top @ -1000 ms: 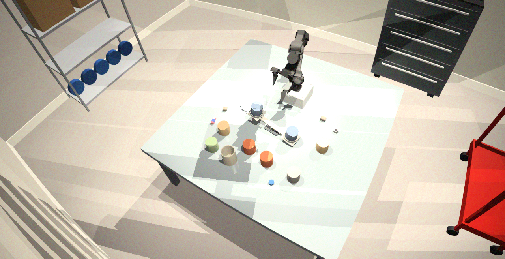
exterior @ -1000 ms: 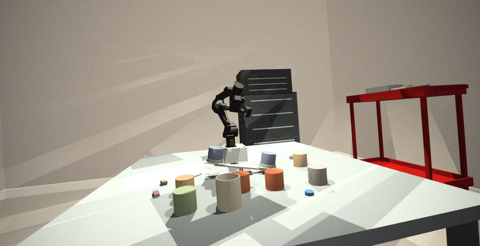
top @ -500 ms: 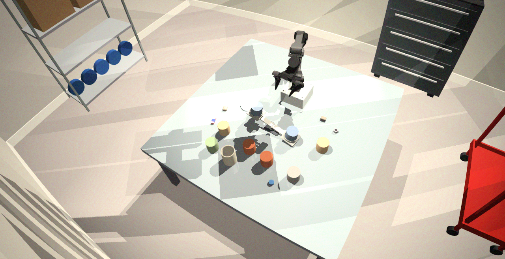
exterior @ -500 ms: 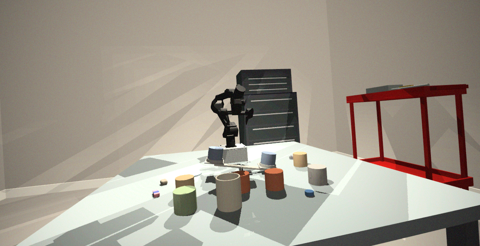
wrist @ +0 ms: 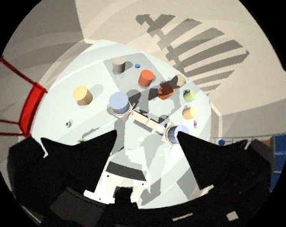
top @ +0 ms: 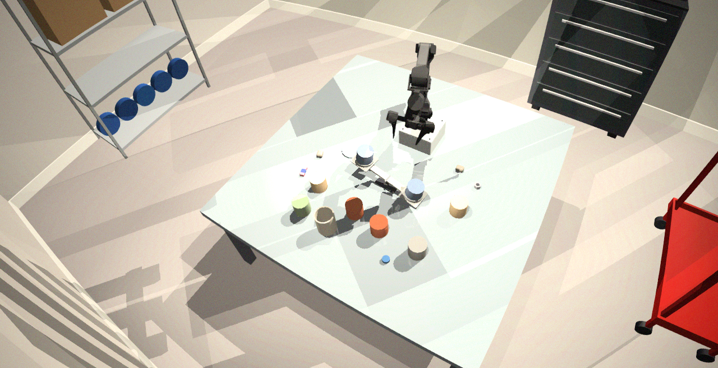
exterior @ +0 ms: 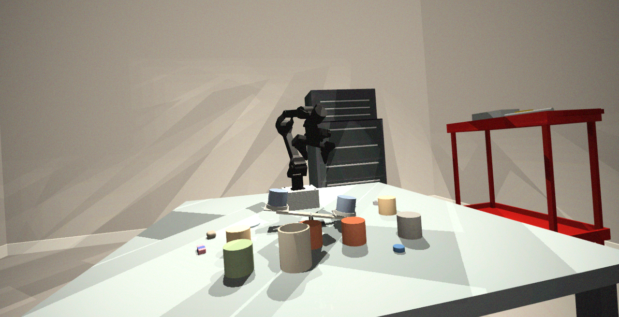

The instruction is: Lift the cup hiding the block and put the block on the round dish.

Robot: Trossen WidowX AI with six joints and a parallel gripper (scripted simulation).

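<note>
My gripper tip is now 17 cm above the blue cup, 10 cm to the right of it and 8 cm short of it. From my gripper tip the other things lie so: grey block: 19 cm below, 8 cm to the left, 8 cm ahead; pale round dish: 29 cm to the right, 23 cm below, 5 cm behind; blue disc: 38 cm ahead, 22 cm below, 10 cm to the left.
</note>
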